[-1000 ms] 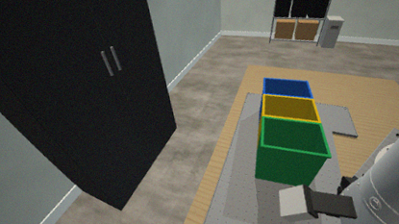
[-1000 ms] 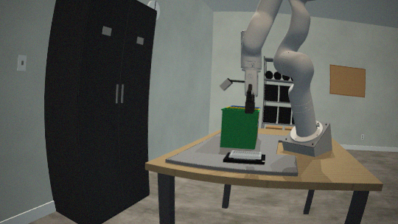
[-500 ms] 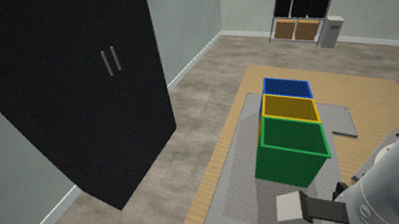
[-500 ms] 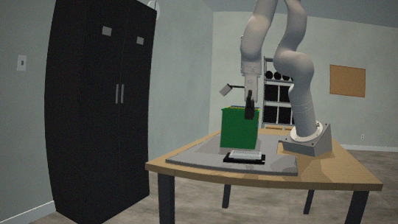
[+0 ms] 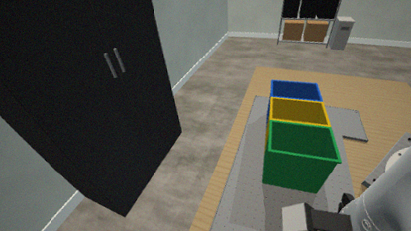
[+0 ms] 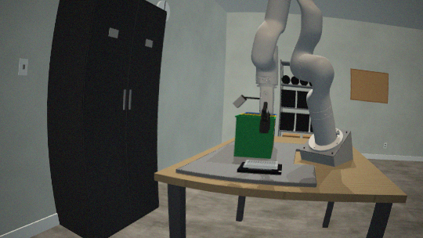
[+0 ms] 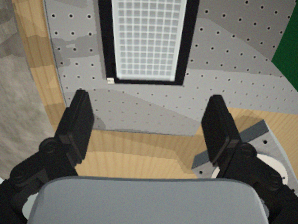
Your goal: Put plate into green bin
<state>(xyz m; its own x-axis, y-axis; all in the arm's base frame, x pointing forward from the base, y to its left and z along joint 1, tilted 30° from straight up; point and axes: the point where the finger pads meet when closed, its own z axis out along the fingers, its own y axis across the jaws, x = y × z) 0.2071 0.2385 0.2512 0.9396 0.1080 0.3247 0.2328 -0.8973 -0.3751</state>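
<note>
Now: hand 14 cm above the white 96-well plate. Round my hand: black plate nest: 15 cm below; then yellow bin: 37 cm to the right, 15 cm ahead, 6 cm below; then green bin: 24 cm to the right, 12 cm ahead, 6 cm below.
</note>
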